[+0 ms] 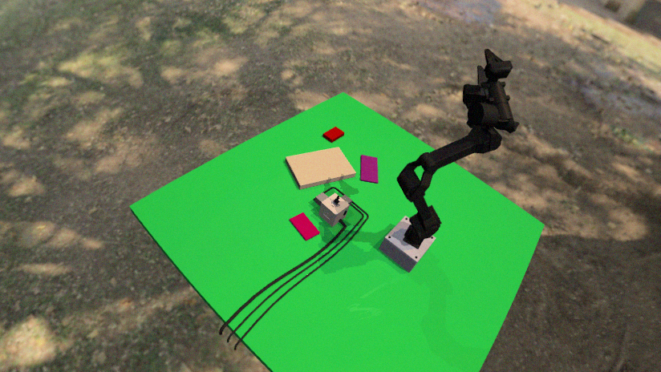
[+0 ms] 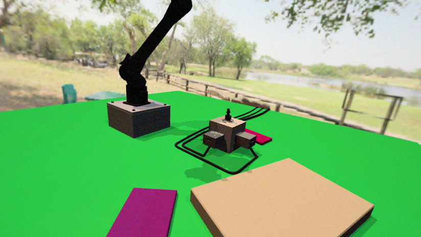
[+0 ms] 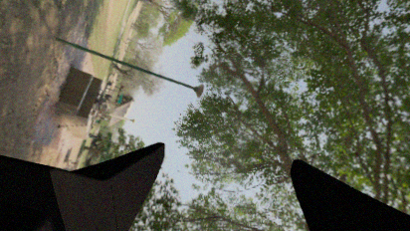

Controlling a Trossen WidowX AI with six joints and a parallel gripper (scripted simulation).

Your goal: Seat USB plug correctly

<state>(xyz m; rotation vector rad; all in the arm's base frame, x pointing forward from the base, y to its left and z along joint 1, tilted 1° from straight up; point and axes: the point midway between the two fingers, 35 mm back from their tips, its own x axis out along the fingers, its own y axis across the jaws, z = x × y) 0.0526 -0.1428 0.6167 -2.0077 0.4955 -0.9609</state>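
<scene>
Right now my gripper tip is 62 cm above the black USB plug, 23 cm short of it and 20 cm to the right of it. The rest, counted from my gripper tip: purple card: 71 cm below, 24 cm ahead, 14 cm to the right; socket: 64 cm below, 23 cm ahead, 20 cm to the left; tan slab: 70 cm below, 41 cm ahead, 1 cm to the left.
</scene>
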